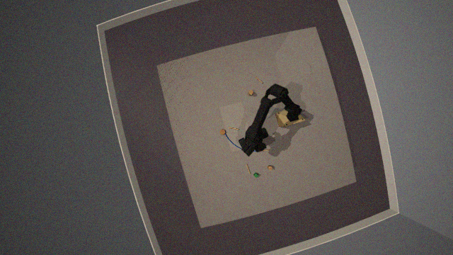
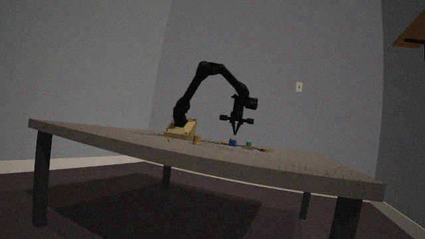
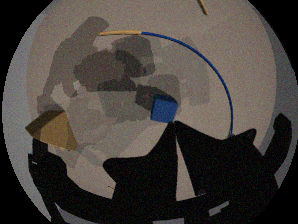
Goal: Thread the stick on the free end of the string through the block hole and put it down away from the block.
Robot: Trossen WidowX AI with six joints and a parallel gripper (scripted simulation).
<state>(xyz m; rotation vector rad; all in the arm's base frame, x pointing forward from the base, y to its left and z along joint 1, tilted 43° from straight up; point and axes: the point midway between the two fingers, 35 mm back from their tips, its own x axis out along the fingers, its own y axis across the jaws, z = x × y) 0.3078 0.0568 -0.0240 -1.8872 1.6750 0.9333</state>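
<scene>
The blue block is 4 cm below my gripper tip and 1 cm behind it. The rest, counted from my gripper tip: green cube 28 cm to the left, 5 cm below, 3 cm ahead; thin wooden stick 12 cm to the left, 6 cm below, 6 cm behind; round wooden button 18 cm ahead, 9 cm to the right, 5 cm below.
</scene>
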